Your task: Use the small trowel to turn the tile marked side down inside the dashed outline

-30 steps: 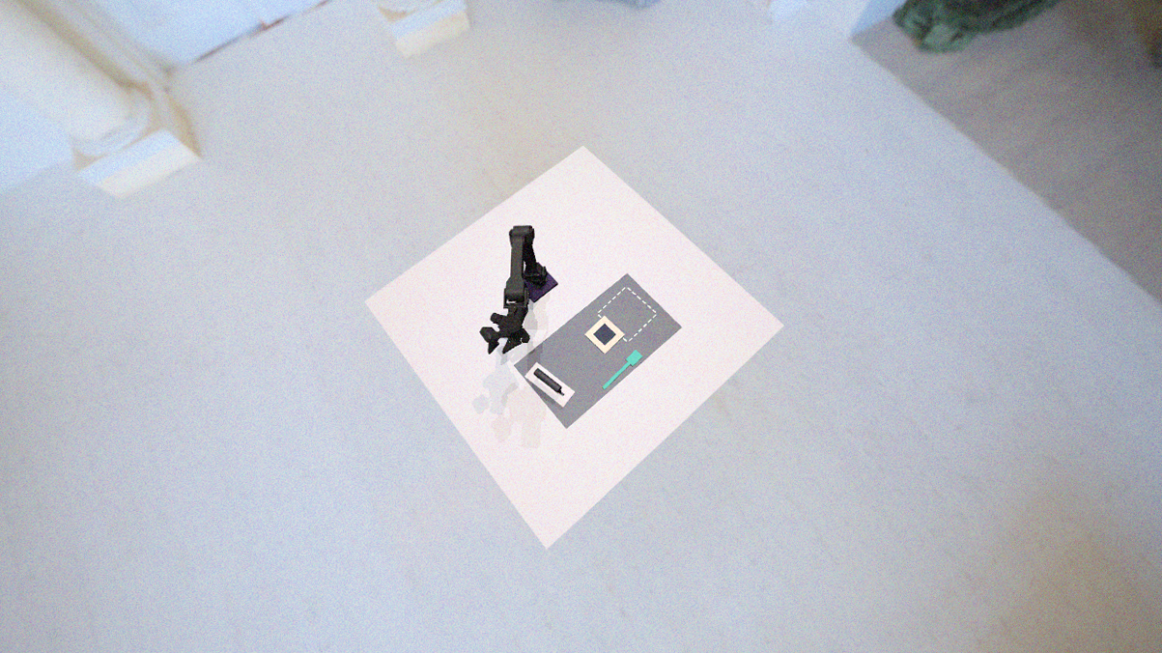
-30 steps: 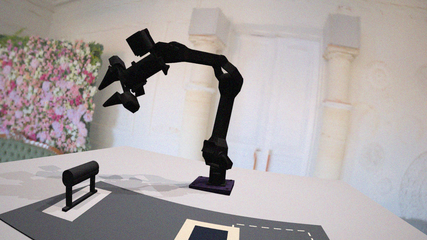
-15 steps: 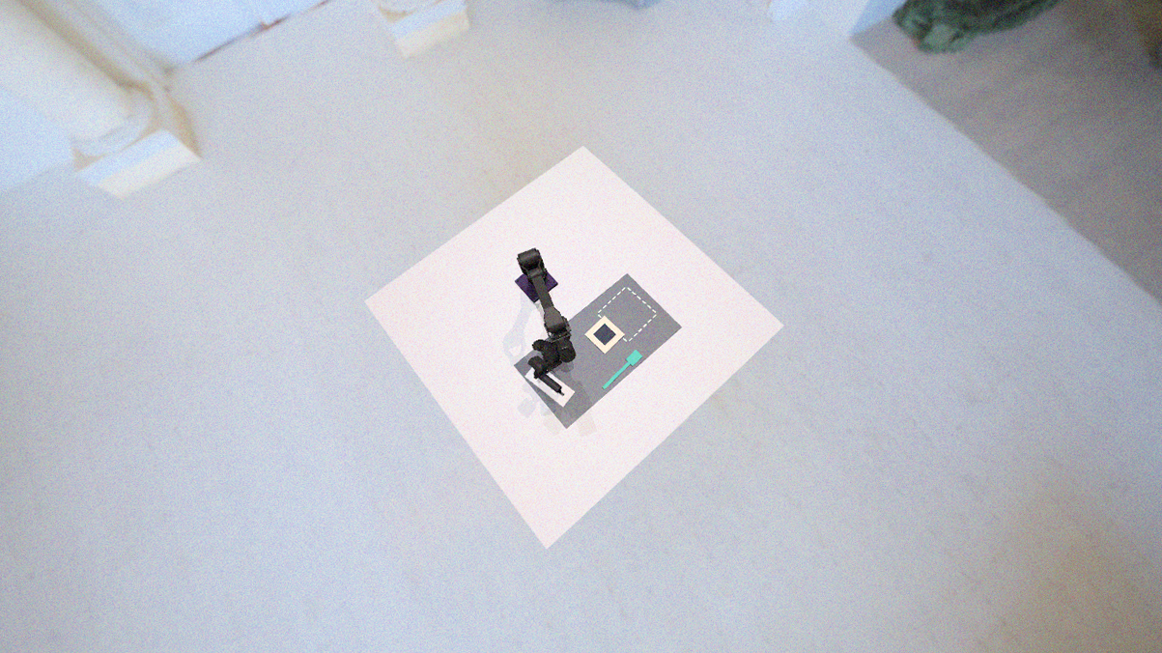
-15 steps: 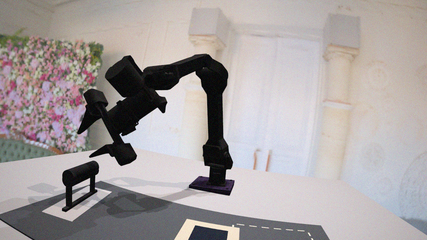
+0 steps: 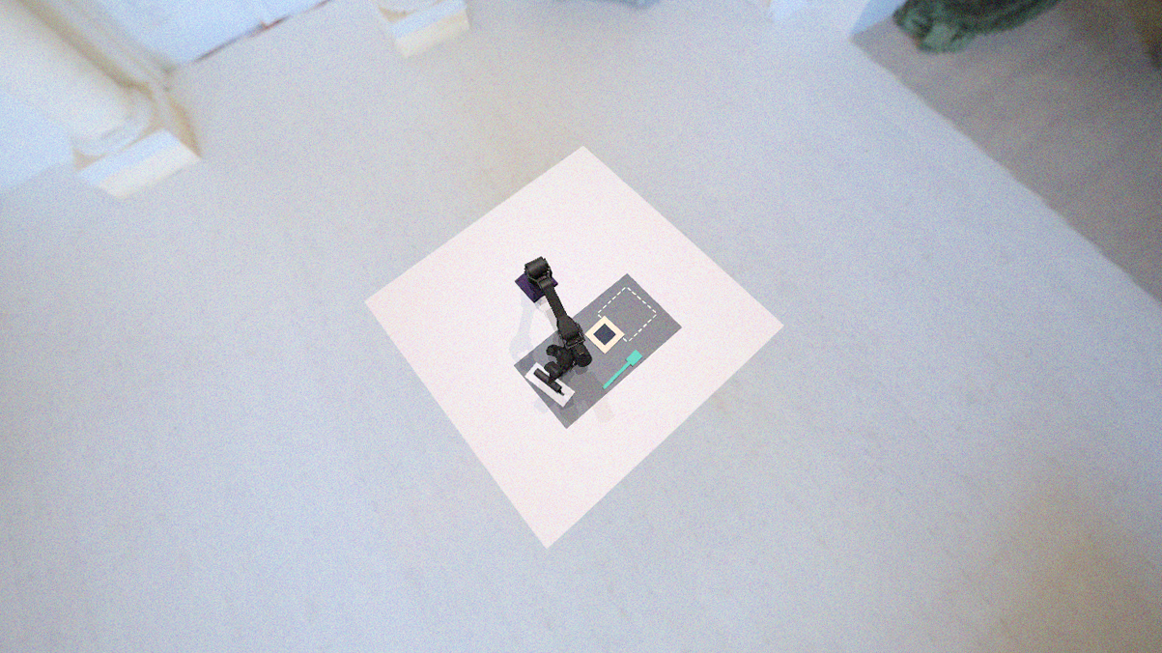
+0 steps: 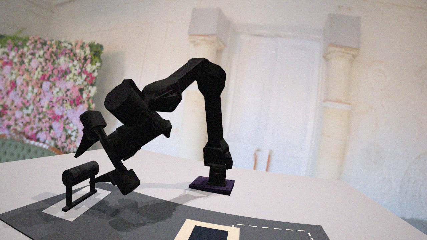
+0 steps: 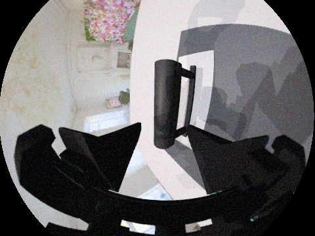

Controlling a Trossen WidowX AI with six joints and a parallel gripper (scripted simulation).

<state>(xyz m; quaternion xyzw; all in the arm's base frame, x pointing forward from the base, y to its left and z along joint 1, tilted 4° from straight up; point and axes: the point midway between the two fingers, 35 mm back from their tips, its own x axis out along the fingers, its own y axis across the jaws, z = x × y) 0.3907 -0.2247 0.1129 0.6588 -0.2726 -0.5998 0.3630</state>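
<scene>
The dark trowel is 50 mm below my gripper tip and 10 mm to the right of it. The rest, counted from my gripper tip: grey mat 240 mm to the left, 100 mm below; then teal trowel 260 mm to the left, 140 mm ahead, 80 mm below; then tile 290 mm to the left, 80 mm below, 10 mm behind.
</scene>
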